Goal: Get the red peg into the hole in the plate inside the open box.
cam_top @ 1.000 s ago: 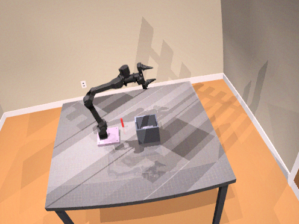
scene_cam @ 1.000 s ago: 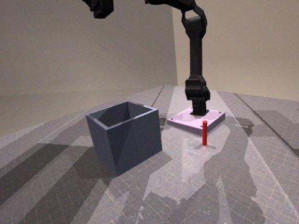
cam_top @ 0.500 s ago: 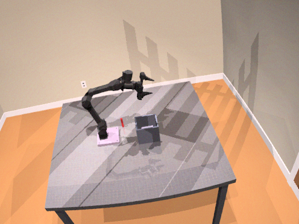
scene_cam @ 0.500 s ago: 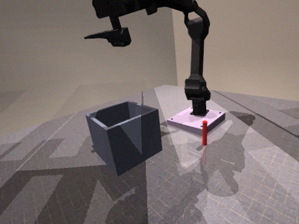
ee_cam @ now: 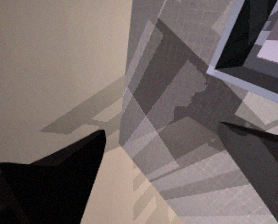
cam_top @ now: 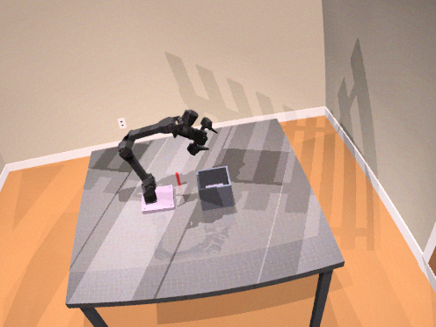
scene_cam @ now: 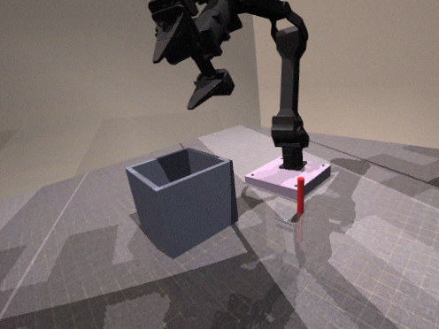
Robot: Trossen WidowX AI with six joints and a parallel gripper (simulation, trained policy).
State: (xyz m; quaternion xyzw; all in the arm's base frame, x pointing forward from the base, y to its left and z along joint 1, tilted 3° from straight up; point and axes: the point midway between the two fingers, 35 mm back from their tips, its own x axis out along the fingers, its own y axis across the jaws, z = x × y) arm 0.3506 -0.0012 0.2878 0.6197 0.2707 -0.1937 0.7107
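Now: the red peg 25 cm below my gripper tip, 20 cm behind it and 11 cm to the left of it.
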